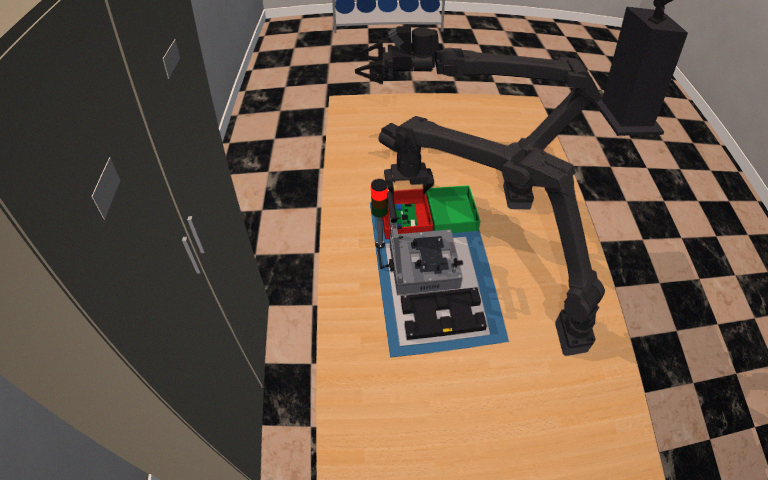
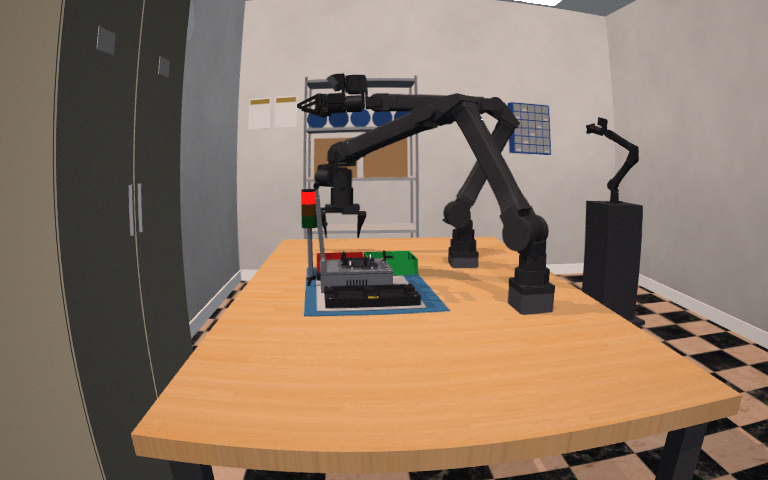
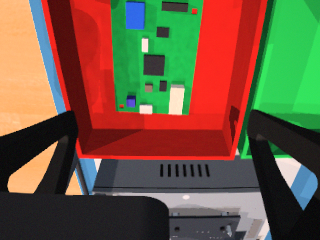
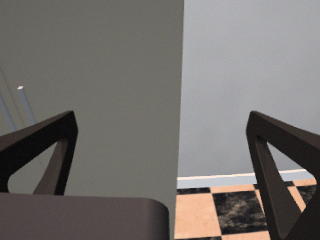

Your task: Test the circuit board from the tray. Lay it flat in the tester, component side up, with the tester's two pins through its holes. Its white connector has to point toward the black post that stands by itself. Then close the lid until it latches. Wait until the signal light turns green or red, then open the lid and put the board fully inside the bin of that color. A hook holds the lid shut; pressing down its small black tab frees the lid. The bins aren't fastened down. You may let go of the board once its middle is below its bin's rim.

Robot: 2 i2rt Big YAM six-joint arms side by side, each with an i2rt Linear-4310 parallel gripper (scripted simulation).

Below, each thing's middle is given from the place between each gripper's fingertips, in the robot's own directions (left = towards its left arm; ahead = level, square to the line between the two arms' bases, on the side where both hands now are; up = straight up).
Scene:
The red bin point(image 1: 416, 196) is 100 mm below my left hand point(image 1: 408, 194) and 10 mm ahead of it. The rest, counted from my left hand: green bin point(image 1: 456, 204): 140 mm behind, 100 mm below, 10 mm to the left.
My right hand point(image 1: 355, 62) is 500 mm above the red bin, 120 mm to the right of it and 110 mm past it. Also, from my right hand: green bin: 500 mm below, 260 mm behind, 130 mm to the left.

